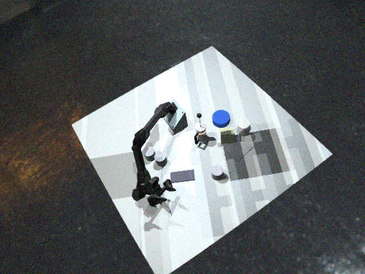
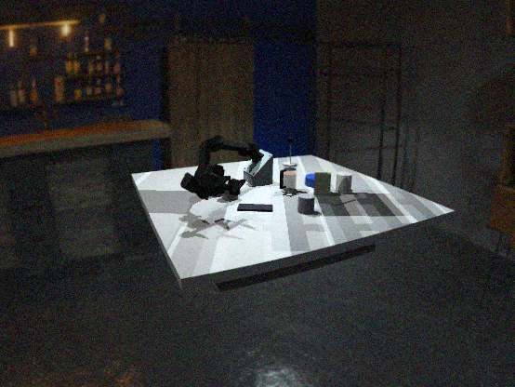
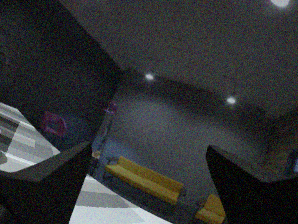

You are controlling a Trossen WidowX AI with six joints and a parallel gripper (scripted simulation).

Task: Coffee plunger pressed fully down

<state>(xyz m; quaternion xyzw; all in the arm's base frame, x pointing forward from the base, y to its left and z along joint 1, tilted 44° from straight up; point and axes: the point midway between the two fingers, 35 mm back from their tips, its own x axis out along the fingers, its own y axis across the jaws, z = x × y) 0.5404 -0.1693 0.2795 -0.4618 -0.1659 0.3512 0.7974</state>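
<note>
My gripper tip is 36 cm to the right of the coffee press, 32 cm past it and 6 cm above it. Also, from my gripper tip: white cylinder (63 cm to the left, 23 cm behind, 14 cm below); then pale yellow block (50 cm to the left, 23 cm behind, 13 cm below); then dark flat slab (18 cm below, 15 cm behind, 13 cm to the left).
</note>
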